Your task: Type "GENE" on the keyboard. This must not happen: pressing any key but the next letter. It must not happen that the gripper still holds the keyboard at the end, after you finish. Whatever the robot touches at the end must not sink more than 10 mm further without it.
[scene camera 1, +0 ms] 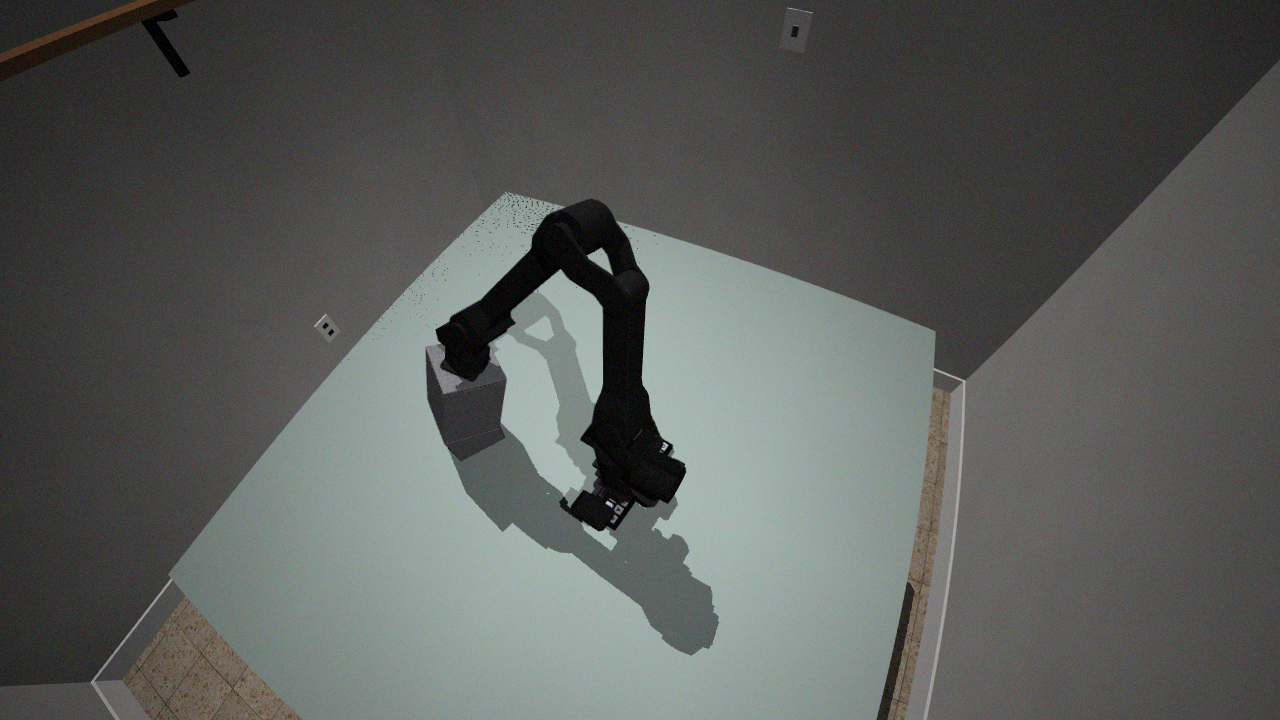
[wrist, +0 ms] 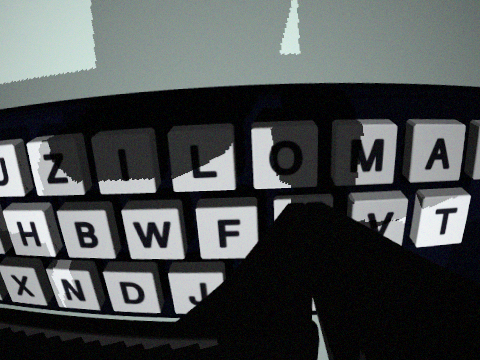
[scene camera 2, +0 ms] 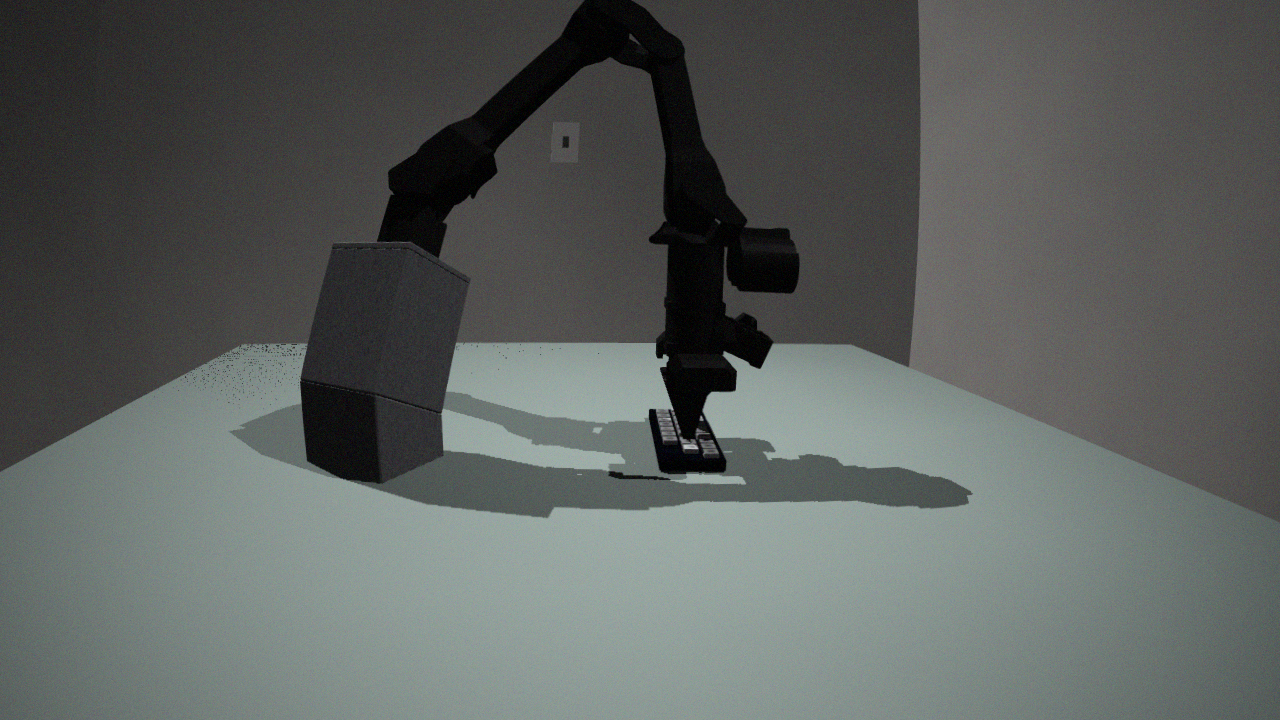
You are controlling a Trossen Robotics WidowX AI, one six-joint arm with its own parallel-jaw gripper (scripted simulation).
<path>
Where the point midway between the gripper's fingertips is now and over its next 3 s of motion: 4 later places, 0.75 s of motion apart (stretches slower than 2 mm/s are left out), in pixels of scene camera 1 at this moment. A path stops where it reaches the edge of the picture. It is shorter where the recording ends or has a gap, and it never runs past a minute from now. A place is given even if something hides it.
My gripper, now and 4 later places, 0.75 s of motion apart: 620, 490; 619, 484; 634, 452; 633, 455; 632, 456
</path>
